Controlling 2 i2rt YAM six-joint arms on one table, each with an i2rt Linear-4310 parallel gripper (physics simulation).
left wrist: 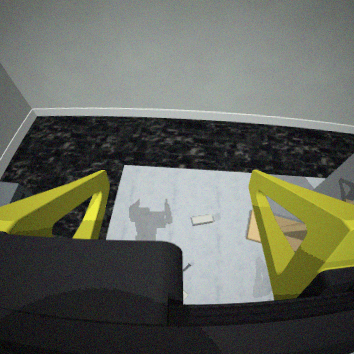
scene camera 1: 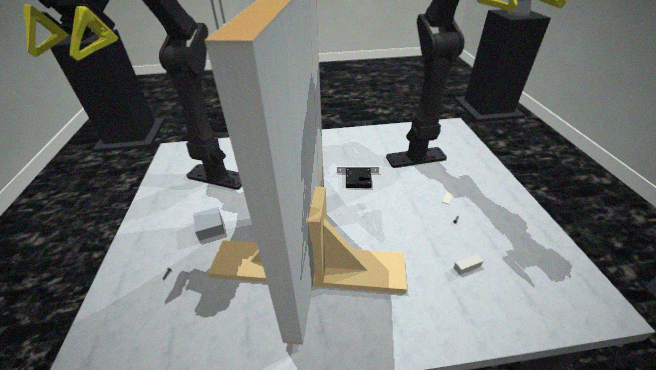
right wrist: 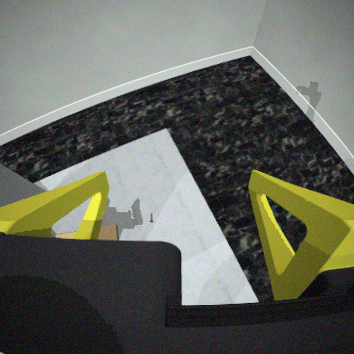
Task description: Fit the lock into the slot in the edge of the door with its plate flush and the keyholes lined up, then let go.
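Seen in the pictures: left gripper, between the fingertips: (left wrist: 178, 177) (scene camera 1: 539, 6); right gripper, between the fingertips: (scene camera 1: 52, 56) (right wrist: 178, 178); left arm's base, origin of its link: (scene camera 1: 416, 158); right arm's base, origin of its link: (scene camera 1: 217, 177).
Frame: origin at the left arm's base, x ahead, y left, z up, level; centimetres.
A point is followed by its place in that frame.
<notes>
The black lock (scene camera 1: 358, 177) {x 8.0, y -23.2, z 2.0 cm} with its grey plate lies flat on the table behind the door, between the door and the left arm's base (scene camera 1: 416, 157) {x 2.7, y -1.4, z 2.4 cm}. The grey door (scene camera 1: 268, 165) {x 54.9, y -48.1, z 45.3 cm} stands upright on tan wooden brackets (scene camera 1: 348, 257) {x 40.1, y -34.8, z 6.2 cm}. I see no slot on its near edge. The far edge is hidden. My left gripper (left wrist: 178, 177) {x 30.2, y 0.5, z 52.8 cm} is open and empty, high above the table; only a yellow sliver of it shows at the top right of the scene view (scene camera 1: 493, 3) {x 25.9, y -5.4, z 52.8 cm}. My right gripper (right wrist: 178, 178) {x 20.4, y -81.5, z 48.6 cm} is open and empty, also high up.
A grey block (scene camera 1: 209, 224) {x 20.0, y -67.4, z 3.6 cm} and a screw (scene camera 1: 166, 272) {x 30.9, y -77.4, z 0.7 cm} lie left of the door. A cream block (scene camera 1: 468, 263) {x 45.1, y -6.9, z 2.2 cm}, a small cream piece (scene camera 1: 447, 198) {x 21.5, y 0.5, z 0.2 cm} and a screw (scene camera 1: 455, 219) {x 30.2, y -1.7, z 0.6 cm} lie on the right. A dark stand (scene camera 1: 492, 62) is off the table at the back right.
</notes>
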